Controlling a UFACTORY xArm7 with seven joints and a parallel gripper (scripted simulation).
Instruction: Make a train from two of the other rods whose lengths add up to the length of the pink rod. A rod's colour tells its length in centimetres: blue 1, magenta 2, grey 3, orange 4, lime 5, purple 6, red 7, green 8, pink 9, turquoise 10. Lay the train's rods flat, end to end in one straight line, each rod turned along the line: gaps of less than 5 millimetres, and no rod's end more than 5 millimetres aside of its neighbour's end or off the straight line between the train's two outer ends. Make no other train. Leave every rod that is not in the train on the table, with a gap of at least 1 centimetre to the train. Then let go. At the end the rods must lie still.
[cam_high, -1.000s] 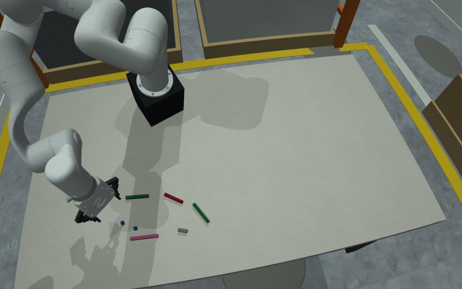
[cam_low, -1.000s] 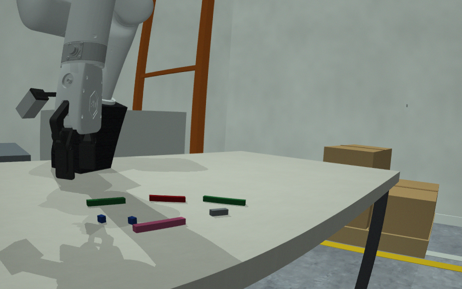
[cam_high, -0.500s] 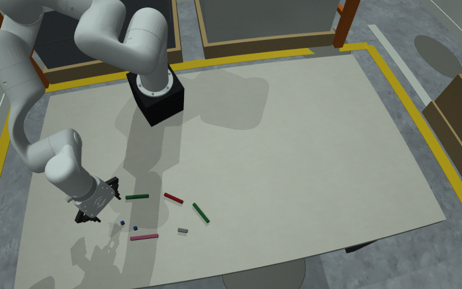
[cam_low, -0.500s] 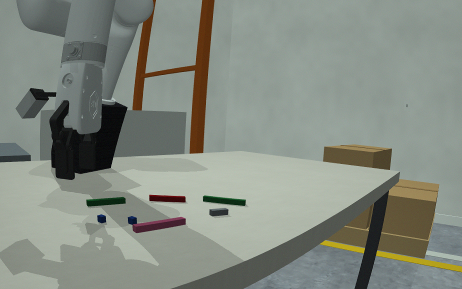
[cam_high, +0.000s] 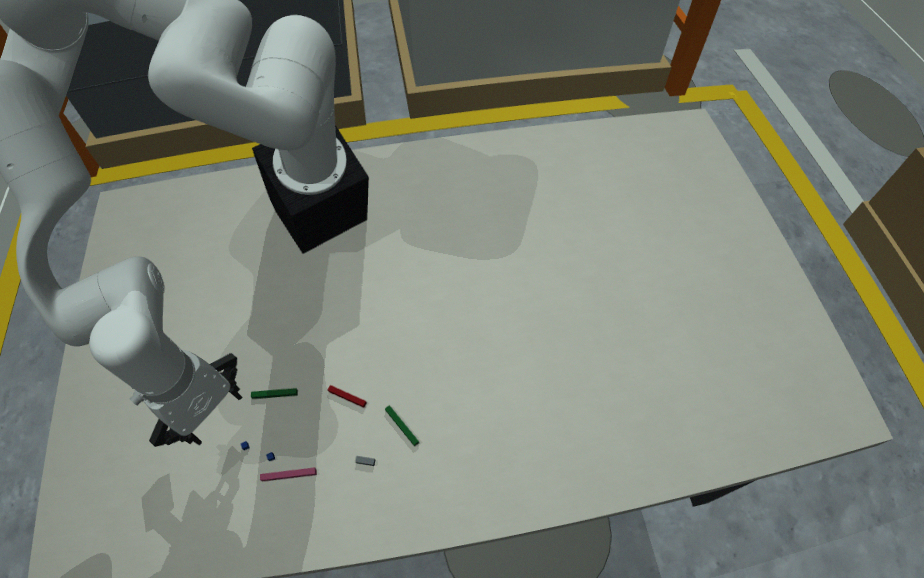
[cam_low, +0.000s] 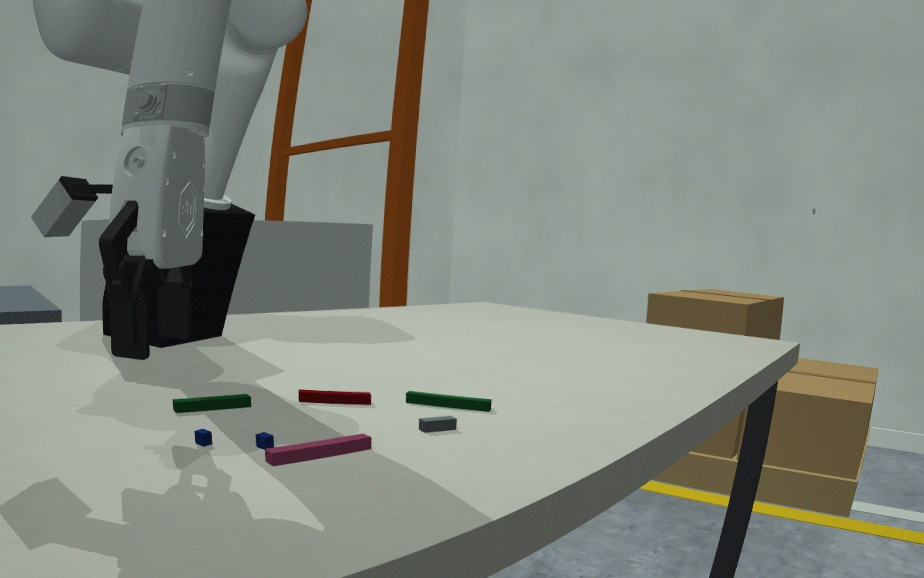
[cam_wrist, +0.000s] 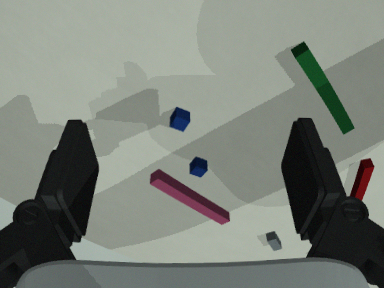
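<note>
Now: hand 240 mm to the right of the grey rod, 70 mm above it and 40 mm short of it. The rest, counted from my hand: red rod: 190 mm to the left, 70 mm below, 70 mm behind; then pink rod: 110 mm to the left, 70 mm below, 70 mm ahead.
</note>
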